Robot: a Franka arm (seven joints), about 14 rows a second.
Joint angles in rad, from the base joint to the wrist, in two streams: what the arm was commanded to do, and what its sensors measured. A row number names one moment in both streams.
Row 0, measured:
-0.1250, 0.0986, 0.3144, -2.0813, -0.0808, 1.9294, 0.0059
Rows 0 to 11, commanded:
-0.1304, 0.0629, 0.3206, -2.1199, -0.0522, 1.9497, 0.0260
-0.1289, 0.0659, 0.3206, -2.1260, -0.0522, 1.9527, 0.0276
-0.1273, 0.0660, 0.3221, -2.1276, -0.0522, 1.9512, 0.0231
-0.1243, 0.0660, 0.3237, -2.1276, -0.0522, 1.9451, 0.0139
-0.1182, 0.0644, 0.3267, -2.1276, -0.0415, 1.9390, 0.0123
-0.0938, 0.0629, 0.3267, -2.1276, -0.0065, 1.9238, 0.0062
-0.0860, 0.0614, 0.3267, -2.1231, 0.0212, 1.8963, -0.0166
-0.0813, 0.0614, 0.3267, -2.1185, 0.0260, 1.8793, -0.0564
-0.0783, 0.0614, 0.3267, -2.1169, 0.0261, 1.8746, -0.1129
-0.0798, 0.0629, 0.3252, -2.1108, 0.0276, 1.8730, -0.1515
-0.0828, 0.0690, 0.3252, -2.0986, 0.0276, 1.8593, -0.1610
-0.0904, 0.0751, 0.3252, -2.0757, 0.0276, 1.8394, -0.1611
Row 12, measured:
-0.0690, 0.0864, 0.3224, -2.0977, -0.0031, 1.8769, -0.1101
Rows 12 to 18, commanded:
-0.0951, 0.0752, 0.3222, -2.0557, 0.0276, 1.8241, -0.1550
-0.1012, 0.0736, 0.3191, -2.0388, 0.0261, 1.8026, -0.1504
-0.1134, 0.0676, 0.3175, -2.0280, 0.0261, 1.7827, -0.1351
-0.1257, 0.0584, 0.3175, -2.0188, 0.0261, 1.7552, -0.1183
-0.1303, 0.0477, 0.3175, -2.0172, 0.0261, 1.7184, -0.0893
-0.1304, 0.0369, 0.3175, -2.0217, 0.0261, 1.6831, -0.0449
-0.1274, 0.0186, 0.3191, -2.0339, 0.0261, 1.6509, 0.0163
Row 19, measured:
-0.1215, 0.0607, 0.3121, -2.0161, -0.0023, 1.7013, -0.0599
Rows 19 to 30, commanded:
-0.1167, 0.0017, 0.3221, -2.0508, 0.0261, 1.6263, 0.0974
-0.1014, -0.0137, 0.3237, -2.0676, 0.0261, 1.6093, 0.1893
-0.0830, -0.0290, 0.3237, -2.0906, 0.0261, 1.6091, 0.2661
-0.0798, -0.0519, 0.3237, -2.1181, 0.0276, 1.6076, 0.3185
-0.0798, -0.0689, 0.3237, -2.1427, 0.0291, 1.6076, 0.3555
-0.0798, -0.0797, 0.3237, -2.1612, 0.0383, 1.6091, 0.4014
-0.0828, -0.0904, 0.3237, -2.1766, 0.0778, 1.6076, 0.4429
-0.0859, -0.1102, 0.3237, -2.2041, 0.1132, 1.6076, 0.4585
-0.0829, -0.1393, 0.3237, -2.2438, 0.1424, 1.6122, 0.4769
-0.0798, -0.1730, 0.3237, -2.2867, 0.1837, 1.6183, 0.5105
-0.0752, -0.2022, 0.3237, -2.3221, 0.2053, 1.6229, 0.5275
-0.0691, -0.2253, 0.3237, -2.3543, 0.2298, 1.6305, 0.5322
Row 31, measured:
-0.0696, -0.1247, 0.3204, -2.2523, 0.1705, 1.6060, 0.5016
